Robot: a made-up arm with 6 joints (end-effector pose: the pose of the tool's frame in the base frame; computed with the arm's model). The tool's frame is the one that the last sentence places.
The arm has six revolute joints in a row. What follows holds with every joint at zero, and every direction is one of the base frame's.
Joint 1 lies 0.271 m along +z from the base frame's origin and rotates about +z.
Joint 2 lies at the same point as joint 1 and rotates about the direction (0, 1, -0.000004).
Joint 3 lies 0.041 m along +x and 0.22 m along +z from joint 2 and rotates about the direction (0, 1, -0.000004).
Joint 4 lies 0.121 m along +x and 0.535 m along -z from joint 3 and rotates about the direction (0, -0.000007, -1).
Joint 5 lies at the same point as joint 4 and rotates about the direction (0, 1, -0.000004).
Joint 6 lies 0.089 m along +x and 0.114 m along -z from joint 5 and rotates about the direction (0, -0.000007, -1).
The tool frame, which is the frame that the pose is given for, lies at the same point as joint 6; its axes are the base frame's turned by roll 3.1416, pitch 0 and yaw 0 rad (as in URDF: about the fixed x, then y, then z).
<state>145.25 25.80 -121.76 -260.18 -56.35 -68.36</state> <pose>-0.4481 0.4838 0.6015 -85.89 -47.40 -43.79</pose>
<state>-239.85 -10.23 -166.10 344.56 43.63 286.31</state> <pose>0.0346 -0.0520 1.1792 0.36 -62.68 -138.46</pose>
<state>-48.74 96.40 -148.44 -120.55 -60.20 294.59</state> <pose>0.5209 -0.4068 -0.0727 22.37 135.64 41.67</pose>
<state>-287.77 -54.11 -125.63 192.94 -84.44 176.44</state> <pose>-0.0731 -0.1384 0.8907 -67.26 -65.71 -78.06</pose>
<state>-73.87 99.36 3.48 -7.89 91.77 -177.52</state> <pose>-0.1253 0.3757 0.3274 16.25 7.05 -71.63</pose>
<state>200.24 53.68 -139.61 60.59 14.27 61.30</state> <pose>-0.8412 -0.2562 0.4701 -91.31 -90.24 103.73</pose>
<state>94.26 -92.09 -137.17 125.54 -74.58 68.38</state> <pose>0.1539 -0.6032 0.5840 52.07 41.73 122.82</pose>
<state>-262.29 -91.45 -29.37 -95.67 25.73 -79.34</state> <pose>-0.0704 0.2926 0.7542 -26.54 60.36 79.29</pose>
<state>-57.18 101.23 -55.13 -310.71 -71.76 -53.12</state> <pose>-0.0851 -0.0584 -0.3003 129.09 -36.24 -26.14</pose>
